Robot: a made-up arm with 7 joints. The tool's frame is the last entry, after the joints. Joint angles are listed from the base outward.
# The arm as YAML. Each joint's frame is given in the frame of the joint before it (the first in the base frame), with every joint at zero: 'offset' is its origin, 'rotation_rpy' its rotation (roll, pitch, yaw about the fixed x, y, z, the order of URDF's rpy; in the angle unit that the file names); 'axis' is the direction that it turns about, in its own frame. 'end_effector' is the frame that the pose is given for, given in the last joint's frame.
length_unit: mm
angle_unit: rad
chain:
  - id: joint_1
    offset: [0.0, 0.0, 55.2]
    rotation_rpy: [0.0, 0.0, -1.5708]
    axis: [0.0, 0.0, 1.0]
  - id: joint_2
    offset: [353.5, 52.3, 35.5]
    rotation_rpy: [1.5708, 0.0, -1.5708]
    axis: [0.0, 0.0, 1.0]
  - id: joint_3
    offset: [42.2, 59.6, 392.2]
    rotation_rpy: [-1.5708, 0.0, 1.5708]
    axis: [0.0, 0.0, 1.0]
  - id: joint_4
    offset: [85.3, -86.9, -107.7]
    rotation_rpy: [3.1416, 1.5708, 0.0]
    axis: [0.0, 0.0, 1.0]
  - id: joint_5
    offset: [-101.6, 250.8, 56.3]
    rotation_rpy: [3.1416, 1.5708, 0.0]
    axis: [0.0, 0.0, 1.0]
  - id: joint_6
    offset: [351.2, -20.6, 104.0]
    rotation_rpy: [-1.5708, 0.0, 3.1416]
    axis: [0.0, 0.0, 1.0]
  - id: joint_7
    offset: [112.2, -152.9, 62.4]
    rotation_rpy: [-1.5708, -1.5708, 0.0]
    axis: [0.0, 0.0, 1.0]
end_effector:
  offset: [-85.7, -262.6, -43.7]
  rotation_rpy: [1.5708, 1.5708, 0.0]
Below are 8 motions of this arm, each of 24 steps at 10 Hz.
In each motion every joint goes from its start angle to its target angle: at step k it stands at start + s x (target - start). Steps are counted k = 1, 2, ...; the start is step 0. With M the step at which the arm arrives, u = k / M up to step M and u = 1 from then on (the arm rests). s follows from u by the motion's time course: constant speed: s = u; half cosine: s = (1 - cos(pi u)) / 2; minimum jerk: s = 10 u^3 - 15 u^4 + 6 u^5.
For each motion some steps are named. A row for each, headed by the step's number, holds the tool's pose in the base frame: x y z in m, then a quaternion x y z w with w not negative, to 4 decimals.
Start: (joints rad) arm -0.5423 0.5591 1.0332 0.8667 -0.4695 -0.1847 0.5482
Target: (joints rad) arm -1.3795 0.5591 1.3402 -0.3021 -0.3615 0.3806 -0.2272
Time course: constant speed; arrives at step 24
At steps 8, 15, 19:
8: 0.3508 -0.7038 0.3567 0.3181 0.3478 -0.5181 0.7138
15: 0.1289 -0.7105 0.4736 0.4970 0.1427 -0.5270 0.6744
19: 0.0028 -0.6736 0.5257 0.5682 0.0203 -0.5107 0.6449

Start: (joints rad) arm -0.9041 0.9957 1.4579 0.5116 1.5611 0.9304 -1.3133
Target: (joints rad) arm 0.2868 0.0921 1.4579 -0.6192 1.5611 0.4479 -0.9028
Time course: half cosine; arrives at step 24
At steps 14, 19, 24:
14: 0.3348 0.1688 0.2522 -0.8779 -0.0626 -0.1879 0.4359
19: 0.2312 0.2589 0.3733 -0.8196 -0.2765 -0.3062 0.3976
24: 0.1692 0.2759 0.4195 -0.7747 -0.3459 -0.3550 0.3926

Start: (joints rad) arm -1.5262 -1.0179 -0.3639 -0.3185 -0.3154 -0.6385 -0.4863
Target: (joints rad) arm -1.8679 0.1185 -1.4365 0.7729 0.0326 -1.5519 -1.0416
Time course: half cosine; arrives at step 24
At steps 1, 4, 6, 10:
1: 0.6745 0.3053 0.3614 -0.5798 -0.3306 -0.2998 0.6816
4: 0.6758 0.2343 0.3881 -0.5743 -0.3186 -0.3190 0.6833
6: 0.6705 0.1475 0.4110 -0.5711 -0.3008 -0.3392 0.6844
10: 0.6276 -0.0623 0.4237 -0.5782 -0.2355 -0.3662 0.6900

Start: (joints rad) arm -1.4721 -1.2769 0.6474 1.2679 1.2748 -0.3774 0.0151
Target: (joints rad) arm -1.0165 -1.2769 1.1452 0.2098 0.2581 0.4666 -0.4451
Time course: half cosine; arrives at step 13
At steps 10, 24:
10: -0.2694 -0.0861 0.3910 0.4923 -0.5194 0.0728 0.6946
24: -0.2598 -0.0352 0.4252 0.4754 -0.4442 0.1290 0.7484

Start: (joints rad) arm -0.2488 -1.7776 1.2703 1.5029 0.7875 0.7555 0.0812
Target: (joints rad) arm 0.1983 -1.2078 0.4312 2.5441 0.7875 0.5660 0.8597
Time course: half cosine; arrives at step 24
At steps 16, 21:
16: -0.1653 -0.4892 -0.2126 0.7706 -0.0419 -0.2953 0.5633
21: -0.2975 -0.4848 -0.1922 0.6996 0.0323 -0.4434 0.5594

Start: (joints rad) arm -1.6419 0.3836 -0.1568 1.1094 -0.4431 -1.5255 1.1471
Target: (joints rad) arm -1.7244 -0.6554 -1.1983 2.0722 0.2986 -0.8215 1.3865
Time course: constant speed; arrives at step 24
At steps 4, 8, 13, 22, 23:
4: 0.2519 -0.7334 0.4169 0.7502 -0.4709 0.4227 0.1916
8: 0.2060 -0.6216 0.5937 0.6822 -0.4479 0.4398 0.3750
13: 0.2241 -0.3822 0.7665 0.5620 -0.3666 0.4618 0.5802
22: 0.4416 0.1379 0.7226 0.3051 -0.0918 0.4620 0.8277
23: 0.4730 0.1844 0.6844 0.2778 -0.0540 0.4563 0.8436

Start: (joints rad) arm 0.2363 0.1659 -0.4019 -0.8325 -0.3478 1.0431 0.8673
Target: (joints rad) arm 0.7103 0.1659 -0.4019 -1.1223 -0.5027 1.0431 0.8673
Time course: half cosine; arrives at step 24
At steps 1, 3, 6, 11, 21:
1: -0.4193 0.7296 0.0659 -0.7596 0.2642 0.4585 0.3781
3: -0.4377 0.7197 0.0660 -0.7634 0.2543 0.4633 0.3713
6: -0.4947 0.6848 0.0664 -0.7749 0.2221 0.4779 0.3490
11: -0.6312 0.5701 0.0687 -0.7982 0.1333 0.5120 0.2879
21: -0.8062 0.2949 0.0773 -0.8126 -0.0364 0.5559 0.1714

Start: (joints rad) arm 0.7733 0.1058 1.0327 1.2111 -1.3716 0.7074 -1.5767
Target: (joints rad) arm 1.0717 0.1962 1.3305 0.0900 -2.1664 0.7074 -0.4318
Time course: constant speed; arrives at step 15
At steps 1, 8, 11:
1: 0.3229 0.1057 0.2356 0.1158 0.5224 -0.4618 0.7074
8: 0.3064 0.4062 0.4146 -0.1590 0.5159 -0.0153 0.8416
11: 0.2076 0.4960 0.5195 -0.2681 0.4220 0.1417 0.8544

